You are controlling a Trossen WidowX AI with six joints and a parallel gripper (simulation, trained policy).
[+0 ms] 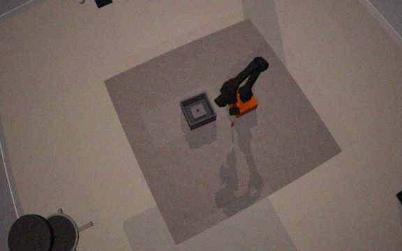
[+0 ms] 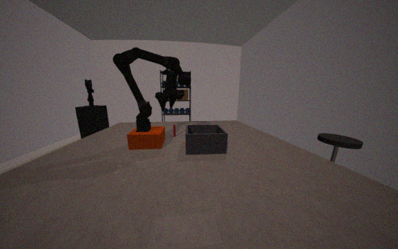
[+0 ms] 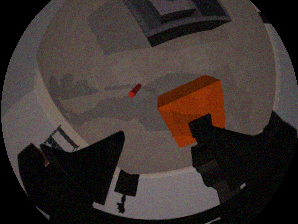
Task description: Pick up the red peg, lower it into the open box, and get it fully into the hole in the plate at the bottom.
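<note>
Now: gripper tip 150 mm above the red peg, 60 mm to the right of it and 30 mm short of it. Round my gripper tip: grey box (200 mm ahead, 160 mm below, 130 mm to the right); holed plate (200 mm ahead, 140 mm below, 130 mm to the right).
</note>
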